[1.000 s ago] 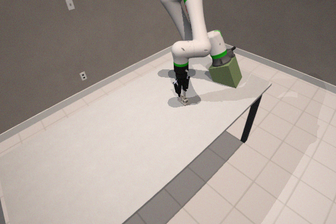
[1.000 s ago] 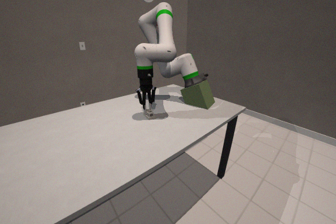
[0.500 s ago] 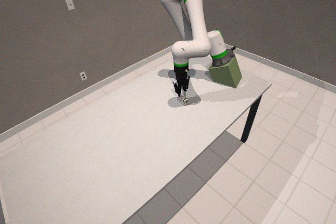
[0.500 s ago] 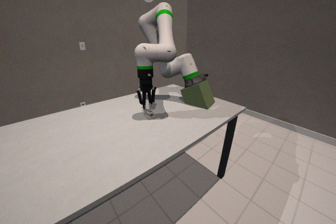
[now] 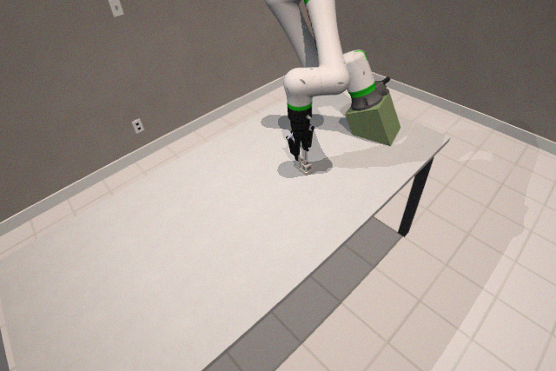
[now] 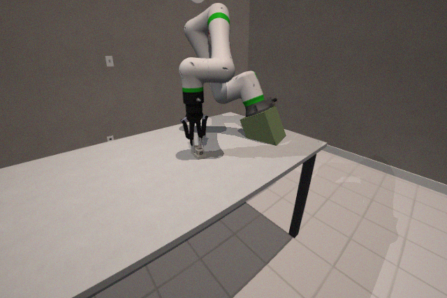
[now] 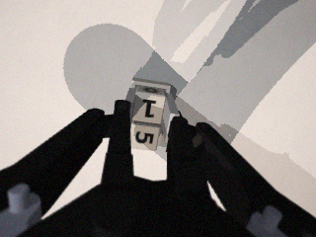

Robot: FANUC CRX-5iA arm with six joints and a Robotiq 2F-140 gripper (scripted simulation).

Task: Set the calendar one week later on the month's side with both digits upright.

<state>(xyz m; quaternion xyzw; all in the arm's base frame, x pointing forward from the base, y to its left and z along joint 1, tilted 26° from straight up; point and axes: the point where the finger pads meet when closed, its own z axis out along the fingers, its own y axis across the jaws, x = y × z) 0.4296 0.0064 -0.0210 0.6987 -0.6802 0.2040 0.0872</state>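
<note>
My hand is 30 mm above the white calendar cube.
</note>
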